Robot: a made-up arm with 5 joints. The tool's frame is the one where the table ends. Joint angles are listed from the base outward.
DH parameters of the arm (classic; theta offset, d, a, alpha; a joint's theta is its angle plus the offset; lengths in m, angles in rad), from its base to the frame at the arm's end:
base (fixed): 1.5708 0.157 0 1.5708
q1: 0 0.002 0.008 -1.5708
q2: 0.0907 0 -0.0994 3.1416
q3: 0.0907 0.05 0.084 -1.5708
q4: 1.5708 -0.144 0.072 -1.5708
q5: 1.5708 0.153 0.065 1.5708
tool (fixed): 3.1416 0.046 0 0
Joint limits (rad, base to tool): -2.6..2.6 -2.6..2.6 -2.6..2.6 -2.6..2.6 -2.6..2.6
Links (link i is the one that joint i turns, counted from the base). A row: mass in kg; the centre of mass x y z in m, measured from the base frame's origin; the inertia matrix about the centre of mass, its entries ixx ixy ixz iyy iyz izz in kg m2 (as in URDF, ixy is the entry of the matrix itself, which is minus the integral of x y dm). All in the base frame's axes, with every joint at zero. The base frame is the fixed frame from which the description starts. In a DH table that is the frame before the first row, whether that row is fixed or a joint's. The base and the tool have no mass.
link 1: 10.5; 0.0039 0.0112 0.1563; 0.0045 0 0 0.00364 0 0.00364
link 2: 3.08; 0.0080 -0.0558 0.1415; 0.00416 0.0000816 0 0.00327 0 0.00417
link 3: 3.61; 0.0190 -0.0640 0.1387; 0.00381 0 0 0.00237 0.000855 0.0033
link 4: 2.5; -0.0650 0.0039 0.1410; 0.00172 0 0.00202 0.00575 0 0.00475
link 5: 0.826; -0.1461 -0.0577 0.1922; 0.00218 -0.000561 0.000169 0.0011 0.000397 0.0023
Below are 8 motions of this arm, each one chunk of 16 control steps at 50 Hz.
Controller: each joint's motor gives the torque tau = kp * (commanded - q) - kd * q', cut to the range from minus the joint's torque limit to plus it. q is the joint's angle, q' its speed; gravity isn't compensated. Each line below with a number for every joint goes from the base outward.
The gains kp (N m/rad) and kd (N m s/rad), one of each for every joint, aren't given. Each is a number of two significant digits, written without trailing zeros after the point. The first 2 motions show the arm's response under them.
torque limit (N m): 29 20 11 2.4 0.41
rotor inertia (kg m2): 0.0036 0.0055 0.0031 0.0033 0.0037
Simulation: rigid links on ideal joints. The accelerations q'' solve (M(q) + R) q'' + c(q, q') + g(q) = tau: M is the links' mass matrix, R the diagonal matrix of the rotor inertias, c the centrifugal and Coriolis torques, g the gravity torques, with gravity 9.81 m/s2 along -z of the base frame. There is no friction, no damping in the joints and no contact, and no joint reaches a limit. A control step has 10 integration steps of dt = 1/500 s. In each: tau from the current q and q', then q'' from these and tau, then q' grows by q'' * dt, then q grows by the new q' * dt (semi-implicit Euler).
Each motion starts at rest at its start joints. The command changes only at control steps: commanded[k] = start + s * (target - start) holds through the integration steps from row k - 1 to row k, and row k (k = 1, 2, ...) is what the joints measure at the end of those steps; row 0 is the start. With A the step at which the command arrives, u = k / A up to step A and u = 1 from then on. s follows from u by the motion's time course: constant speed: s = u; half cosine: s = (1 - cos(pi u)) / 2; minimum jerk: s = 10 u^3 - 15 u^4 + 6 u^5; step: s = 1 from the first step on.
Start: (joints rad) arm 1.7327 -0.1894 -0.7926 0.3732 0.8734
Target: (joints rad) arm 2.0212 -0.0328 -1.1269 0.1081 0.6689
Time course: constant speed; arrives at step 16
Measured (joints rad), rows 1 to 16:
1: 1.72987 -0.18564 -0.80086 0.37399 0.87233
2: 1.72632 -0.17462 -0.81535 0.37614 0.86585
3: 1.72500 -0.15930 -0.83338 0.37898 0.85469
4: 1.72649 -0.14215 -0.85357 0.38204 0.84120
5: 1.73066 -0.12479 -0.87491 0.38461 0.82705
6: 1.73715 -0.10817 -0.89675 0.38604 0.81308
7: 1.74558 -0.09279 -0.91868 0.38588 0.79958
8: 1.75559 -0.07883 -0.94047 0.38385 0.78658
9: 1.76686 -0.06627 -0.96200 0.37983 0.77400
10: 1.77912 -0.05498 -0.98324 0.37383 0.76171
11: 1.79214 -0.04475 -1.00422 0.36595 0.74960
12: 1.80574 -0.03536 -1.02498 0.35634 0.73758
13: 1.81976 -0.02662 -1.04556 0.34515 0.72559
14: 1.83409 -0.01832 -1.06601 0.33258 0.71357
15: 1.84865 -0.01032 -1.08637 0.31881 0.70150
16: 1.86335 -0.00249 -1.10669 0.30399 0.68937
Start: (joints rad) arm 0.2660 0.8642 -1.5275 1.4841 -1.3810
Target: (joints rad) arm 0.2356 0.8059 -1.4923 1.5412 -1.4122
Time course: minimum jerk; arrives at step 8
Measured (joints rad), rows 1 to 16:
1: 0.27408 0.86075 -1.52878 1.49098 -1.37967
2: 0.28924 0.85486 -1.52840 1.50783 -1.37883
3: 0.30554 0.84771 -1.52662 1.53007 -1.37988
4: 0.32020 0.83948 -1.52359 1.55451 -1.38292
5: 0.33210 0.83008 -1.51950 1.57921 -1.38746
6: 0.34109 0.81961 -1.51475 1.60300 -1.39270
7: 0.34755 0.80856 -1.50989 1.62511 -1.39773
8: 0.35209 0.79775 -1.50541 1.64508 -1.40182
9: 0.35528 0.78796 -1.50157 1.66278 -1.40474
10: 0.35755 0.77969 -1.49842 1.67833 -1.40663
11: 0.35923 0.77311 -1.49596 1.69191 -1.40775
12: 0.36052 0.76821 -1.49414 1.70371 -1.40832
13: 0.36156 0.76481 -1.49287 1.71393 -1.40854
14: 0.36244 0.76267 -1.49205 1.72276 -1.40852
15: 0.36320 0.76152 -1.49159 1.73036 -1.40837
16: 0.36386 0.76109 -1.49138 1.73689 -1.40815
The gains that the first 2 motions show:
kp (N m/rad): 43 57 79 6.2 5.1
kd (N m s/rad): 4.6 4.7 6.4 1.1 0.31
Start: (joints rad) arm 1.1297 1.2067 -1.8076 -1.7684 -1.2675
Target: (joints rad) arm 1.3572 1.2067 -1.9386 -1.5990 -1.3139
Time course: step
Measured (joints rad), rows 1 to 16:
1: 1.15103 1.18481 -1.83561 -1.73992 -1.27404
2: 1.17872 1.16103 -1.85758 -1.72108 -1.27971
3: 1.20623 1.13854 -1.87267 -1.71216 -1.28410
4: 1.23148 1.11787 -1.88293 -1.70870 -1.28738
5: 1.25354 1.09947 -1.88987 -1.70784 -1.28981
6: 1.27212 1.08359 -1.89460 -1.70788 -1.29165
7: 1.28732 1.07037 -1.89791 -1.70786 -1.29306
8: 1.29946 1.05977 -1.90037 -1.70733 -1.29413
9: 1.30891 1.05164 -1.90235 -1.70611 -1.29492
10: 1.31610 1.04575 -1.90409 -1.70420 -1.29546
11: 1.32145 1.04178 -1.90572 -1.70170 -1.29579
12: 1.32534 1.03941 -1.90730 -1.69876 -1.29594
13: 1.32808 1.03831 -1.90885 -1.69551 -1.29595
14: 1.32998 1.03813 -1.91034 -1.69211 -1.29586
15: 1.33125 1.03861 -1.91176 -1.68870 -1.29572
16: 1.33208 1.03948 -1.91306 -1.68536 -1.29555

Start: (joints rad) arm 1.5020 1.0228 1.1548 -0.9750 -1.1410
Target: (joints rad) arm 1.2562 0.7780 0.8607 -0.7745 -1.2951
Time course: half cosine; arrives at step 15
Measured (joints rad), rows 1 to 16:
1: 1.49687 1.01099 1.14833 -0.96553 -1.14162
2: 1.48836 0.99186 1.14040 -0.94961 -1.14464
3: 1.47899 0.97153 1.13232 -0.93378 -1.15043
4: 1.46845 0.95112 1.12258 -0.91873 -1.15850
5: 1.45625 0.93065 1.11007 -0.90405 -1.16843
6: 1.44212 0.90989 1.09430 -0.88926 -1.17993
7: 1.42602 0.88871 1.07530 -0.87407 -1.19277
8: 1.40813 0.86713 1.05348 -0.85834 -1.20667
9: 1.38879 0.84536 1.02951 -0.84208 -1.22126
10: 1.36854 0.82379 1.00425 -0.82542 -1.23610
11: 1.34799 0.80295 0.97865 -0.80857 -1.25066
12: 1.32784 0.78343 0.95373 -0.79176 -1.26438
13: 1.30881 0.76588 0.93048 -0.77531 -1.27672
14: 1.29160 0.75089 0.90987 -0.75953 -1.28716
15: 1.27684 0.73902 0.89273 -0.74476 -1.29525
16: 1.26482 0.73026 0.87926 -0.73132 -1.30095

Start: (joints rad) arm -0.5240 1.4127 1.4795 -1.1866 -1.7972
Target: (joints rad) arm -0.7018 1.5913 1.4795 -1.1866 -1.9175
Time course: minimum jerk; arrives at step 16
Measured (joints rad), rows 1 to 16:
1: -0.53208 1.41946 1.48395 -1.19174 -1.79887
2: -0.54527 1.42931 1.48750 -1.20928 -1.80029
3: -0.56016 1.43971 1.48989 -1.23099 -1.80030
4: -0.57540 1.45034 1.49178 -1.25284 -1.80043
5: -0.59066 1.46150 1.49352 -1.27305 -1.80212
6: -0.60606 1.47365 1.49524 -1.29096 -1.80615
7: -0.62184 1.48718 1.49696 -1.30649 -1.81271
8: -0.63817 1.50228 1.49858 -1.31985 -1.82152
9: -0.65504 1.51889 1.50003 -1.33139 -1.83201
10: -0.67227 1.53665 1.50120 -1.34147 -1.84346
11: -0.68952 1.55501 1.50205 -1.35040 -1.85509
12: -0.70630 1.57324 1.50255 -1.35844 -1.86614
13: -0.72211 1.59055 1.50272 -1.36574 -1.87596
14: -0.73643 1.60619 1.50262 -1.37237 -1.88407
15: -0.74888 1.61959 1.50238 -1.37831 -1.89022
16: -0.75926 1.63044 1.50216 -1.38347 -1.89448

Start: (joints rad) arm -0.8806 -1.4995 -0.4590 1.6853 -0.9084
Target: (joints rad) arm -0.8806 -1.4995 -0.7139 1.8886 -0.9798
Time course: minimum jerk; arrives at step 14
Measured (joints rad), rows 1 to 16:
1: -0.88313 -1.50972 -0.46361 1.69159 -0.90730
2: -0.88466 -1.52653 -0.46674 1.70588 -0.90484
3: -0.88501 -1.54460 -0.47012 1.72357 -0.90177
4: -0.88476 -1.56146 -0.47602 1.74280 -0.89945
5: -0.88437 -1.57593 -0.48589 1.76301 -0.89899
6: -0.88410 -1.58758 -0.50031 1.78402 -0.90094
7: -0.88408 -1.59645 -0.51910 1.80573 -0.90532
8: -0.88433 -1.60283 -0.54145 1.82793 -0.91176
9: -0.88483 -1.60709 -0.56605 1.85027 -0.91959
10: -0.88554 -1.60962 -0.59131 1.87227 -0.92806
11: -0.88640 -1.61082 -0.61555 1.89340 -0.93638
12: -0.88736 -1.61105 -0.63731 1.91312 -0.94387
13: -0.88836 -1.61068 -0.65554 1.93106 -0.95004
14: -0.88930 -1.61009 -0.66994 1.94709 -0.95470
15: -0.89011 -1.60963 -0.68100 1.96146 -0.95796
16: -0.89072 -1.60949 -0.68941 1.97444 -0.96012

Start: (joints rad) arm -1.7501 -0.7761 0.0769 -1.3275 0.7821
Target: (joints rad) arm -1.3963 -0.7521 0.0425 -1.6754 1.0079
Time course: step
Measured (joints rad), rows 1 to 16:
1: -1.70895 -0.77875 0.06935 -1.37838 0.80651
2: -1.65041 -0.78670 0.05894 -1.42611 0.85014
3: -1.59470 -0.79442 0.04980 -1.45898 0.89112
4: -1.54596 -0.80058 0.04221 -1.48349 0.92272
5: -1.50499 -0.80526 0.03613 -1.50377 0.94522
6: -1.47138 -0.80881 0.03142 -1.52192 0.96047
7: -1.44420 -0.81152 0.02790 -1.53890 0.97041
8: -1.42246 -0.81362 0.02534 -1.55506 0.97665
9: -1.40517 -0.81525 0.02353 -1.57046 0.98039
10: -1.39146 -0.81651 0.02227 -1.58507 0.98252
11: -1.38063 -0.81748 0.02141 -1.59879 0.98364
12: -1.37206 -0.81821 0.02084 -1.61157 0.98416
13: -1.36528 -0.81875 0.02046 -1.62337 0.98434
14: -1.35991 -0.81913 0.02020 -1.63416 0.98435
15: -1.35563 -0.81939 0.02003 -1.64397 0.98429
16: -1.35222 -0.81956 0.01992 -1.65283 0.98420

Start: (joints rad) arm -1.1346 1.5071 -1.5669 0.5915 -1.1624
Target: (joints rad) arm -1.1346 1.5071 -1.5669 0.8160 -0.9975
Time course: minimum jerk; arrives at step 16
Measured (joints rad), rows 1 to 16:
1: -1.13102 1.51697 -1.56416 0.59615 -1.16154
2: -1.12587 1.53652 -1.56543 0.60760 -1.15952
3: -1.12128 1.56084 -1.56964 0.62487 -1.15682
4: -1.11756 1.58655 -1.57536 0.64643 -1.15288
5: -1.11471 1.61131 -1.58155 0.67080 -1.14697
6: -1.11265 1.63360 -1.58747 0.69682 -1.13856
7: -1.11126 1.65260 -1.59271 0.72360 -1.12746
8: -1.11042 1.66798 -1.59703 0.75053 -1.11387
9: -1.11001 1.67978 -1.60037 0.77710 -1.09829
10: -1.10993 1.68833 -1.60279 0.80292 -1.08149
11: -1.11008 1.69407 -1.60438 0.82765 -1.06437
12: -1.11038 1.69752 -1.60529 0.85094 -1.04789
13: -1.11076 1.69920 -1.60568 0.87248 -1.03297
14: -1.11117 1.69959 -1.60567 0.89199 -1.02033
15: -1.11156 1.69911 -1.60541 0.90928 -1.01041
16: -1.11190 1.69808 -1.60498 0.92428 -1.00325

